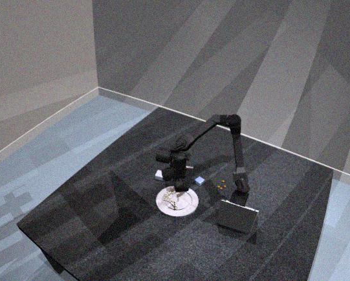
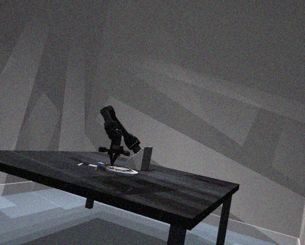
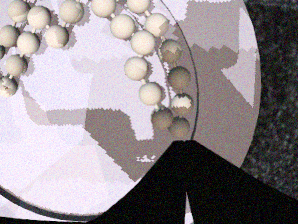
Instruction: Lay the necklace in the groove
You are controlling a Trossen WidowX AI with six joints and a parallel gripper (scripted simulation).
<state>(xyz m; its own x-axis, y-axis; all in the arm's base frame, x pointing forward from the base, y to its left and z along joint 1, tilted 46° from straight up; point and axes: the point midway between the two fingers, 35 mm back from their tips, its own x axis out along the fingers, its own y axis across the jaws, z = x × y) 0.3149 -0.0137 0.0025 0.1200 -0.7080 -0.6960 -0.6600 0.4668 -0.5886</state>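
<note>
My gripper tip is 3 cm past the round white bead board, 6 cm to the right of it and 2 cm above it. The rest, counted from my gripper tip: small white block 13 cm ahead, 4 cm to the right, 2 cm below; small blue cube 5 cm behind, 12 cm to the right, 2 cm below; thin white stick 9 cm ahead, 17 cm to the right, 3 cm below.
</note>
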